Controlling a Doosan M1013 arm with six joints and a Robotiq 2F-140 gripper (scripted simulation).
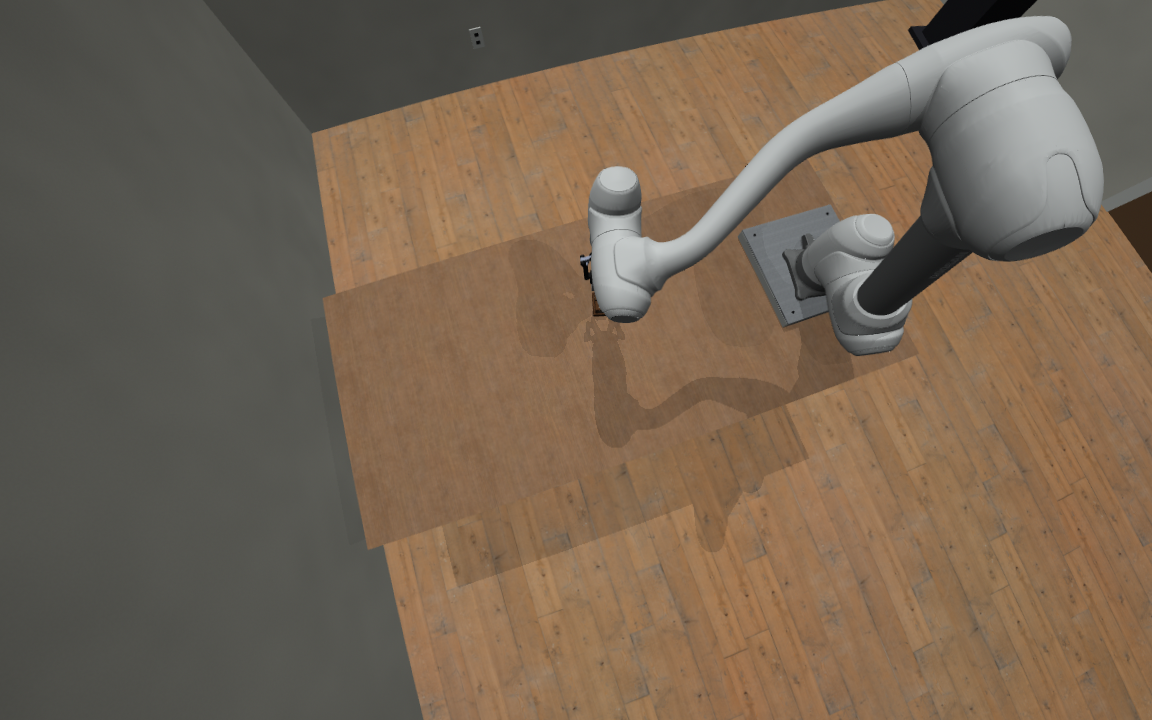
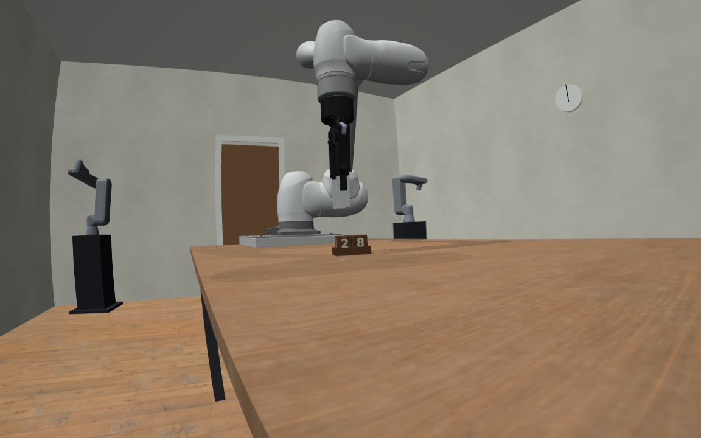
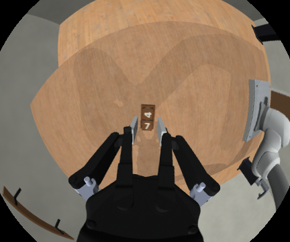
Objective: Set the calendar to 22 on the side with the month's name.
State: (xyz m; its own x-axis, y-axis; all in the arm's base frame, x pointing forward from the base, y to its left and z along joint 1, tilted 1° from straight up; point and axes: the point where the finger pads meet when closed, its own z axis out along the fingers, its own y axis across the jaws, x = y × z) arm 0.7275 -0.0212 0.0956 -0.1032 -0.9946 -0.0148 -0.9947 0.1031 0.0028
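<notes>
Now: the calendar tray 2 cm to the left of my hand and 13 cm below it.
</notes>
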